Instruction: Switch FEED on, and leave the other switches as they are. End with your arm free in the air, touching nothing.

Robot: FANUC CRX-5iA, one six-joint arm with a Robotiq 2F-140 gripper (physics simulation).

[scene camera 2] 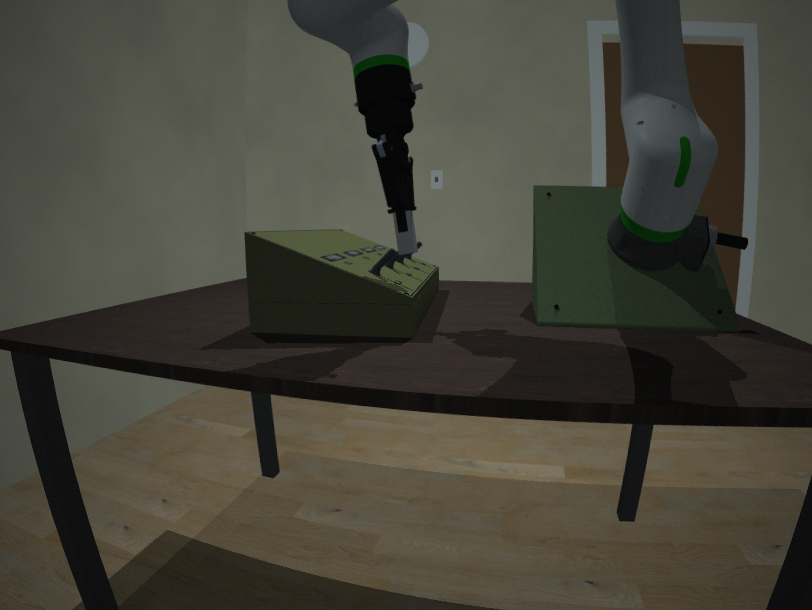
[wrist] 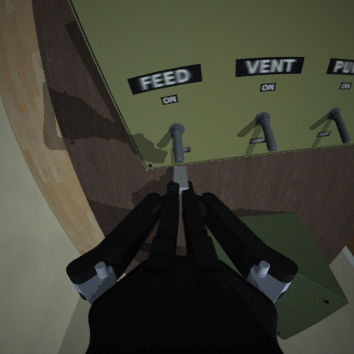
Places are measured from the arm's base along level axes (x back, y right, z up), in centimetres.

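Pixels of known places: gripper, fingertip midpoint: (scene camera 2: 408, 253) (wrist: 179, 175); arm's base, link origin: (scene camera 2: 645, 241).
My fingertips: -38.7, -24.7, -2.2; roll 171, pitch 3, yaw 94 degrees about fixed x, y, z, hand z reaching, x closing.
For each thing: its middle in the pictures, then the offset to it from my fingertips, as dx, dy, dz. Level surfaces: height alone.
- olive control panel, body centre: (wrist: 291, 65) (scene camera 2: 361, 277) -16.4, +14.9, -5.9
- FEED lever, body centre: (wrist: 177, 145) (scene camera 2: 384, 260) -3.9, -0.6, -1.0
- VENT lever, body centre: (wrist: 268, 133) -6.7, +11.1, -1.0
- PUMP lever, body centre: (wrist: 341, 127) -9.5, +22.8, -1.0
- dark wooden table, surface height: dz -11.9
The olive control panel (scene camera 2: 315, 292) (wrist: 215, 30) has a row of dark toggle levers. The FEED lever (wrist: 177, 145) points down, away from its ON label, and partly covers its lower label. The VENT lever (wrist: 268, 132) and the PUMP lever (wrist: 341, 126) also tilt away from their ON labels; the PUMP name plate is cut off by the frame's edge. My gripper (scene camera 2: 407, 252) (wrist: 179, 175) is shut and empty. Its fingertips are low at the far end of the lever row, close to the free end of the FEED lever. I cannot tell whether they touch.
The panel stands on a dark wooden table (scene camera 2: 196, 357). A green sloped box (scene camera 2: 577, 262) (wrist: 305, 270) stands on the table to the right in the scene view. Another white and grey arm part (scene camera 2: 662, 157) hangs in front of it. A door (scene camera 2: 715, 131) is behind.
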